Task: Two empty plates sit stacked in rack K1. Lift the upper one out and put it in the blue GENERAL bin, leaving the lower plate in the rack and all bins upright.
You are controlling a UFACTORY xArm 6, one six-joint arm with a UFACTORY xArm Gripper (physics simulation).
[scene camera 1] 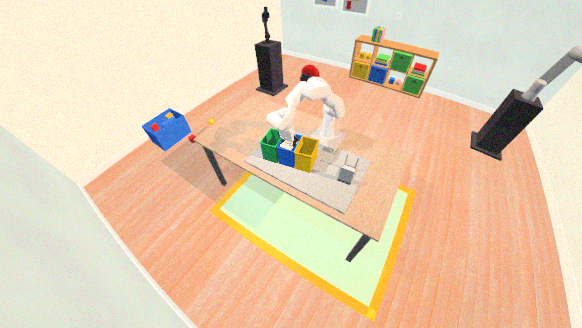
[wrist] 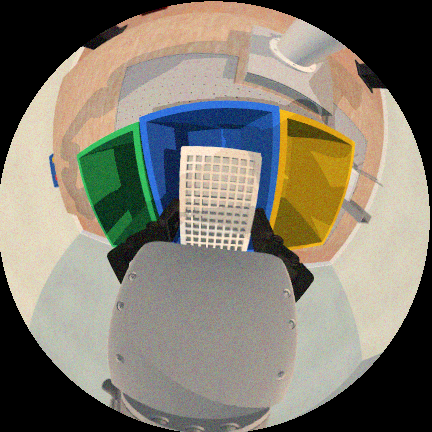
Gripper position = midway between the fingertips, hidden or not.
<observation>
I see my gripper (wrist: 216,213), a yellow bin (wrist: 314,165), a blue bin (wrist: 246,125) and a green bin (wrist: 113,172).
</observation>
